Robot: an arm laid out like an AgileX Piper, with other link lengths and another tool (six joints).
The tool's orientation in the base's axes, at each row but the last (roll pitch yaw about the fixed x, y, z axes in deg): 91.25 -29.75 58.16; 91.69 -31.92 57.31; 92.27 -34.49 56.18; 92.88 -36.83 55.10; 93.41 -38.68 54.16; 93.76 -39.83 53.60; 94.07 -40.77 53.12
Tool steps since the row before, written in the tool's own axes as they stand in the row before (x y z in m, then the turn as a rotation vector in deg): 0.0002 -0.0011 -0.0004 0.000 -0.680 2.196; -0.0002 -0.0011 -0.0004 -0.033 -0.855 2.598; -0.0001 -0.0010 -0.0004 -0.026 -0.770 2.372; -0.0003 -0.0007 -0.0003 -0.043 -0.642 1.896; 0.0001 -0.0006 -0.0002 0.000 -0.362 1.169; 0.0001 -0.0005 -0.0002 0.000 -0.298 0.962; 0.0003 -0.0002 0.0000 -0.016 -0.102 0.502
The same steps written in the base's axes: 0.0000 0.0008 -0.0008 2.043 -0.844 -0.632; -0.0001 0.0006 -0.0010 2.415 -0.998 -0.808; -0.0001 0.0006 -0.0009 2.204 -0.914 -0.726; -0.0002 0.0003 -0.0007 1.759 -0.731 -0.615; 0.0001 0.0005 -0.0004 1.086 -0.452 -0.336; 0.0000 0.0005 -0.0003 0.894 -0.372 -0.277; 0.0002 0.0003 0.0000 0.441 -0.234 -0.114
